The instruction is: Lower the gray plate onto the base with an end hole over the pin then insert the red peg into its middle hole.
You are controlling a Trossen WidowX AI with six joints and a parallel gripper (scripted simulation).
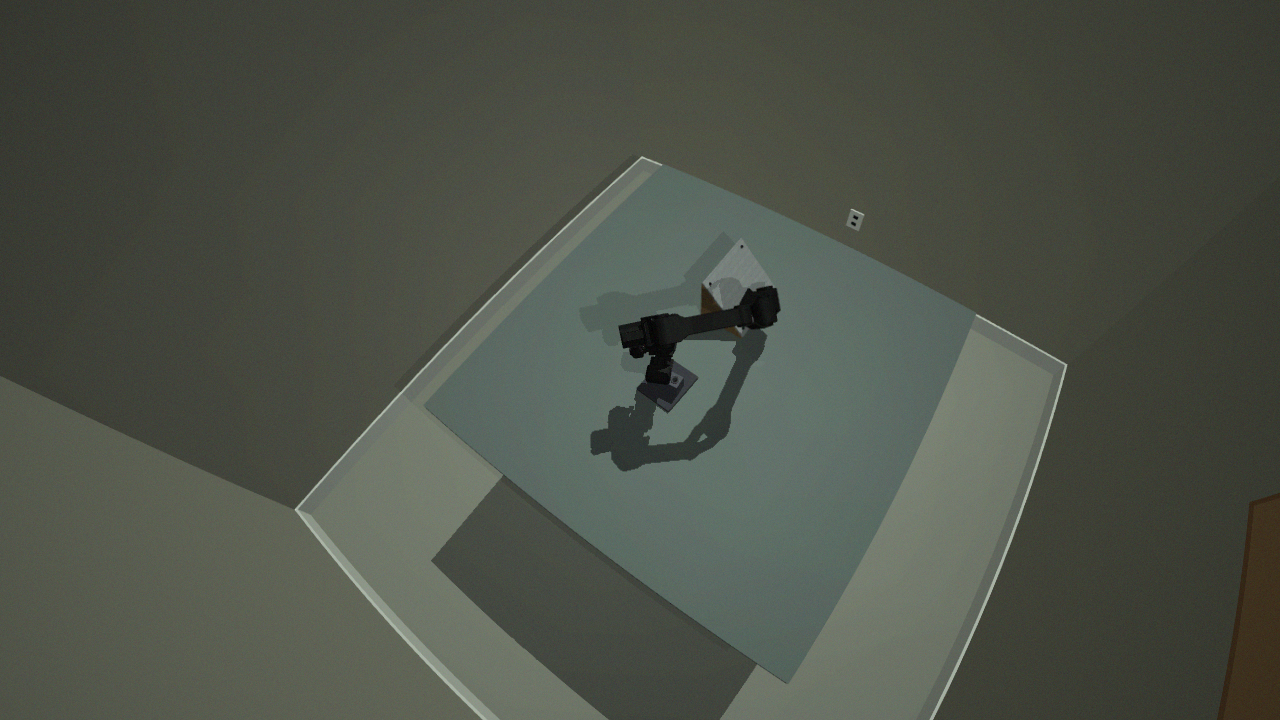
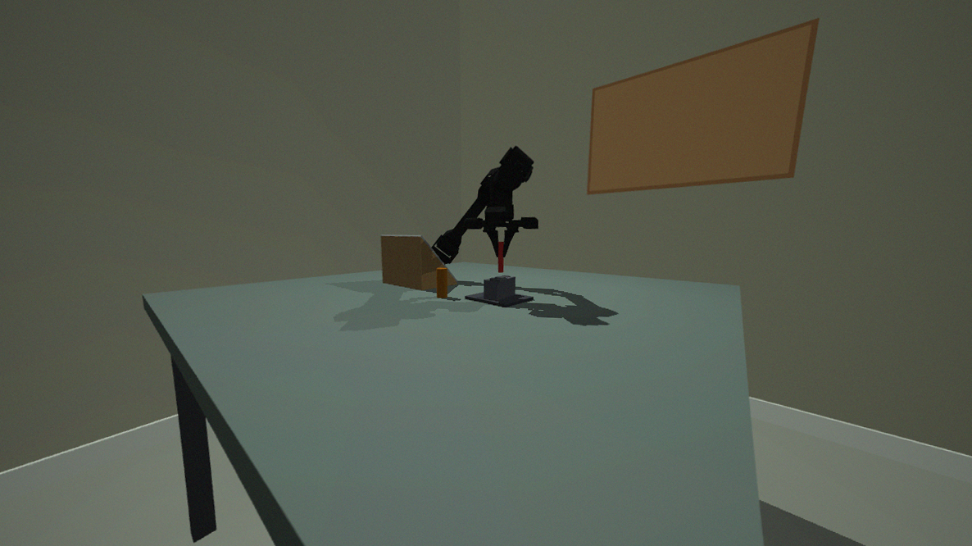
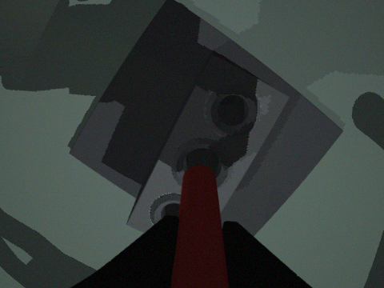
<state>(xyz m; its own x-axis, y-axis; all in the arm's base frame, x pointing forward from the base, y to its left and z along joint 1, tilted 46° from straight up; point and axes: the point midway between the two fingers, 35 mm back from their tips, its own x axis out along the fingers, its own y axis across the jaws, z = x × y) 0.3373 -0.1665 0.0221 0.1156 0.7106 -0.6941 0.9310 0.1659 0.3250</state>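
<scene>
Right now the red peg is right at my gripper tip. From my gripper tip the other things lie so: dark base 2 cm to the left, 11 cm below; then gray plate 7 cm below; then orange cylinder 15 cm behind, 6 cm to the right, 7 cm below.
</scene>
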